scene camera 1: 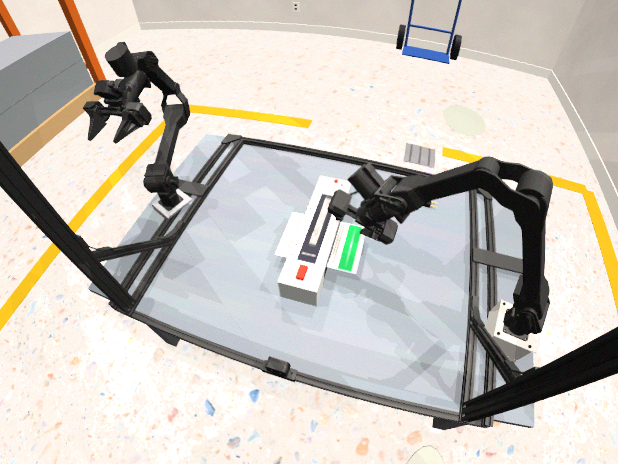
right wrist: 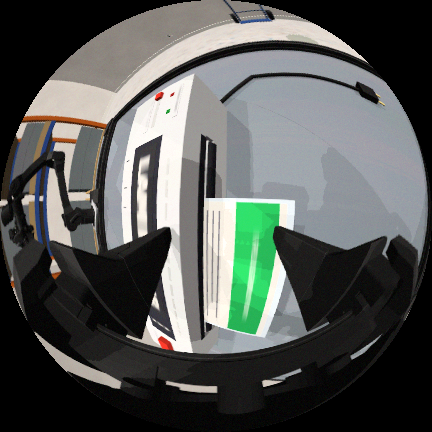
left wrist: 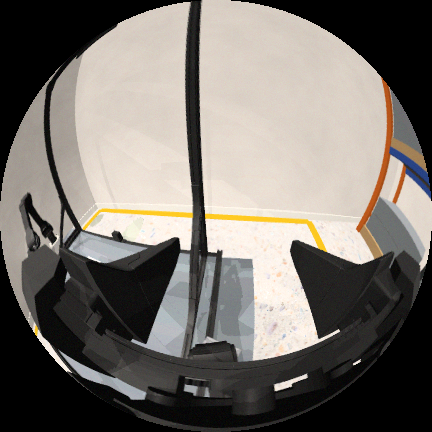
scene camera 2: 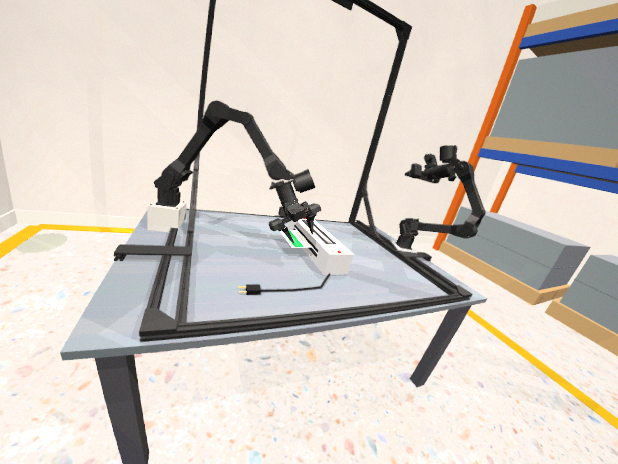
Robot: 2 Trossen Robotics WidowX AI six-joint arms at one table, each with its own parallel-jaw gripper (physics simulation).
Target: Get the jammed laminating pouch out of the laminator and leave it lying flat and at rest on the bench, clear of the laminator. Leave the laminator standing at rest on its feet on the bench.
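Seen in the pictures: left gripper, between the fingertips: (scene camera 1: 101, 141) (left wrist: 237, 245) (scene camera 2: 410, 176); right gripper, between the fingertips: (scene camera 1: 348, 225) (right wrist: 222, 232) (scene camera 2: 303, 238); left arm's base, origin of its link: (scene camera 1: 171, 201) (right wrist: 92, 215) (left wrist: 215, 357) (scene camera 2: 403, 246); right arm's base, origin of its link: (scene camera 1: 516, 324) (left wrist: 53, 240) (scene camera 2: 168, 203).
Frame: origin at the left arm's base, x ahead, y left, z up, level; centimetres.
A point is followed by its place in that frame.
The white laminator (scene camera 1: 314, 281) {x 55.3, y 3.6, z 5.2 cm} (scene camera 2: 336, 265) {x 39.9, y 35.1, z 1.1 cm} (right wrist: 192, 190) {x 48.0, y 25.4, z 3.7 cm} stands on the bench (scene camera 1: 225, 280) {x 33.9, y -7.4, z -2.8 cm} (scene camera 2: 225, 270) {x 73.0, y 43.3, z -2.8 cm}. The pouch (scene camera 1: 351, 248) {x 55.6, y 19.2, z 1.2 cm} (scene camera 2: 296, 241) {x 53.4, y 21.6, z 1.0 cm} (right wrist: 256, 260) {x 54.4, y 21.9, z 1.2 cm}, with a green band, sticks out of the long slot on the side facing the right arm's base. Its inner part is hidden in the laminator. My right gripper (scene camera 1: 361, 220) (scene camera 2: 302, 237) {x 51.4, y 23.6, z 3.5 cm} (right wrist: 222, 232) {x 51.4, y 23.6, z 3.5 cm} is open and empty, low over the laminator and pouch. In the right wrist view one finger overlaps the laminator's top, the other the pouch's outer edge. My left gripper (scene camera 1: 103, 140) {x 3.4, y -11.2, z 32.7 cm} (scene camera 2: 417, 167) {x 3.4, y -11.2, z 32.7 cm} (left wrist: 237, 245) {x 3.4, y -11.2, z 32.7 cm} is open and empty, raised away from the bench.
A white sheet or tray (scene camera 1: 289, 235) {x 39.8, y 12.4, z 1.1 cm} shows on the laminator's opposite side. A black cord ends in a plug (scene camera 2: 253, 289) {x 63.5, y 51.8, z -1.4 cm} (right wrist: 367, 92) on the bench. Dark frame rails (scene camera 1: 350, 156) {x 33.0, y 53.1, z -0.9 cm} (scene camera 2: 320, 316) {x 46.7, y 58.5, z -0.9 cm} border the bench, with uprights (scene camera 1: 45, 225) {x 20.9, y -31.5, z 34.4 cm} (scene camera 2: 385, 115) {x 19.0, y -28.9, z 58.9 cm} at its sides.
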